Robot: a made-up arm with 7 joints. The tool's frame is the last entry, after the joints. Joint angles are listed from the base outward.
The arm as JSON. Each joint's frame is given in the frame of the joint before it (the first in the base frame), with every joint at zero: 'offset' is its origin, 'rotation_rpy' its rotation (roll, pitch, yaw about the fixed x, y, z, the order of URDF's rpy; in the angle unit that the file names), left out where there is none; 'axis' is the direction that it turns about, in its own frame. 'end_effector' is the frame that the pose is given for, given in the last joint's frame.
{
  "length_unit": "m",
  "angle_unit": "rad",
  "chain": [
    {
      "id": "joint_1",
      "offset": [
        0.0,
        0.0,
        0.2
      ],
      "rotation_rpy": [
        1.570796,
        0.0,
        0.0
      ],
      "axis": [
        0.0,
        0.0,
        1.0
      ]
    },
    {
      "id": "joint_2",
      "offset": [
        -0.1,
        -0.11,
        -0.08
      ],
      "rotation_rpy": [
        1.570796,
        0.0,
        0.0
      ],
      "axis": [
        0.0,
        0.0,
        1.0
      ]
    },
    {
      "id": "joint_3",
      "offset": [
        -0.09,
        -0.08,
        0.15
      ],
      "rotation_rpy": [
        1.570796,
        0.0,
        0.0
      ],
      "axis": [
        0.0,
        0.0,
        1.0
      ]
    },
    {
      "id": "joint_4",
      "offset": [
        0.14,
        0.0,
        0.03
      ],
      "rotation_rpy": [
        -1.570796,
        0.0,
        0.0
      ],
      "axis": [
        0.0,
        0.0,
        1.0
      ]
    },
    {
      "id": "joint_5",
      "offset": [
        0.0,
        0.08,
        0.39
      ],
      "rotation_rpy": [
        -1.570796,
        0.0,
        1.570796
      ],
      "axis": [
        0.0,
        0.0,
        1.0
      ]
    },
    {
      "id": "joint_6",
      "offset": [
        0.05,
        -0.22,
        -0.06
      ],
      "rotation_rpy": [
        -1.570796,
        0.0,
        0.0
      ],
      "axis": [
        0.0,
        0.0,
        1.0
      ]
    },
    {
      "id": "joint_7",
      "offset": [
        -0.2,
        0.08,
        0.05
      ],
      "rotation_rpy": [
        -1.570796,
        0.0,
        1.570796
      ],
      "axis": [
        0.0,
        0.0,
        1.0
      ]
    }
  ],
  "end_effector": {
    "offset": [
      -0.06,
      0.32,
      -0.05
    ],
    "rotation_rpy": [
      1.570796,
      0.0,
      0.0
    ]
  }
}
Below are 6 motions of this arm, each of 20 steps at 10 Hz.
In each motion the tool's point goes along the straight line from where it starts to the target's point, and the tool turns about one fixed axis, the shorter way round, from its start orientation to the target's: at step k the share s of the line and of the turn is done. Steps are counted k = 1, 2, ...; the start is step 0. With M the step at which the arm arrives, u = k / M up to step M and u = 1 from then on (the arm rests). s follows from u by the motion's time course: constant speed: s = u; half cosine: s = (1 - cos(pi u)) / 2; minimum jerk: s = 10 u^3 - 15 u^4 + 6 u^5.
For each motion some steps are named. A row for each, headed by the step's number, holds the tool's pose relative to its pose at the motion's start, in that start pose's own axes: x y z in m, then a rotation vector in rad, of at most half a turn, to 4 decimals.
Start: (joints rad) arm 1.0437 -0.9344 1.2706 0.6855 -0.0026 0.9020 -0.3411
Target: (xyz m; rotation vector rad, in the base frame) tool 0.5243 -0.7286 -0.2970 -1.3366 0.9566 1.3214
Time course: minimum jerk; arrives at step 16
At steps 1, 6, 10, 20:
1: 0.0000 -0.0013 0.0004 -0.0008 0.0016 0.0021
6: -0.0038 -0.1571 0.0535 -0.1033 0.2039 0.2636
10: -0.0101 -0.4136 0.1410 -0.2721 0.5369 0.6943
20: -0.0140 -0.5707 0.1946 -0.3754 0.7408 0.9580

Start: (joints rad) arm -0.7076 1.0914 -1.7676 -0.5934 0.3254 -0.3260 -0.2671
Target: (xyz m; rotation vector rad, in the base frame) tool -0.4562 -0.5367 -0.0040 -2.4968 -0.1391 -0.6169
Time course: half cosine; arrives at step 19
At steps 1, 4, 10, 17, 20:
1: -0.0045 -0.0024 0.0036 -0.0068 0.0036 0.0039
4: -0.0700 -0.0378 0.0552 -0.1051 0.0553 0.0608
10: -0.3595 -0.1943 0.2833 -0.5398 0.2840 0.3123
17: -0.6462 -0.3492 0.5093 -0.9703 0.5105 0.5613
20: -0.6642 -0.3590 0.5234 -0.9973 0.5247 0.5770

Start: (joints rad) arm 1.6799 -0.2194 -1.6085 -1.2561 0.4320 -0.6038 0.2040
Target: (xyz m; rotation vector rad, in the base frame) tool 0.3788 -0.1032 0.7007 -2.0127 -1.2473 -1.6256
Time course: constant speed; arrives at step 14
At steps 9, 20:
9: -0.4469 -0.0985 0.1740 -0.4935 0.4529 0.9510
20: -0.6952 -0.1532 0.2707 -0.7676 0.7045 1.4794

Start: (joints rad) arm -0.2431 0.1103 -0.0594 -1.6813 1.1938 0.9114 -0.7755
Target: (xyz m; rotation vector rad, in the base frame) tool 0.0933 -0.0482 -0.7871 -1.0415 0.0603 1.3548
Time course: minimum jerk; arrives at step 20
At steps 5, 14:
5: -0.0106 0.0241 0.0243 0.0350 0.1215 -0.0861
14: -0.0855 0.1946 0.1963 0.2828 0.9822 -0.6960

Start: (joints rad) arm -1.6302 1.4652 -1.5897 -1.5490 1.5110 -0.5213 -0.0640
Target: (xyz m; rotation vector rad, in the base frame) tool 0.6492 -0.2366 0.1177 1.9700 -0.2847 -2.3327
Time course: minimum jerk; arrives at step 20
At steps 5, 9, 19, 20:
5: -0.0123 -0.0127 -0.0192 0.0107 -0.0048 0.0837
9: -0.0483 -0.0501 -0.0756 0.0419 -0.0187 0.3291
19: -0.1186 -0.1230 -0.1857 0.1028 -0.0459 0.8080
20: -0.1187 -0.1232 -0.1859 0.1029 -0.0460 0.8089

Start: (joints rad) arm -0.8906 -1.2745 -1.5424 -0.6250 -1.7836 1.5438 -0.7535
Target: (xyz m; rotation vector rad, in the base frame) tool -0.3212 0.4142 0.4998 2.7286 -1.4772 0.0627
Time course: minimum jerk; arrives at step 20
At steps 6, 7, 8, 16, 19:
6: -0.0054 -0.0527 0.0371 -0.1988 0.0314 0.0177
7: -0.0078 -0.0760 0.0534 -0.2867 0.0453 0.0255
8: -0.0106 -0.1026 0.0721 -0.3870 0.0612 0.0344
16: -0.0313 -0.3044 0.2141 -1.1486 0.1816 0.1022
19: -0.0332 -0.3227 0.2270 -1.2178 0.1926 0.1083

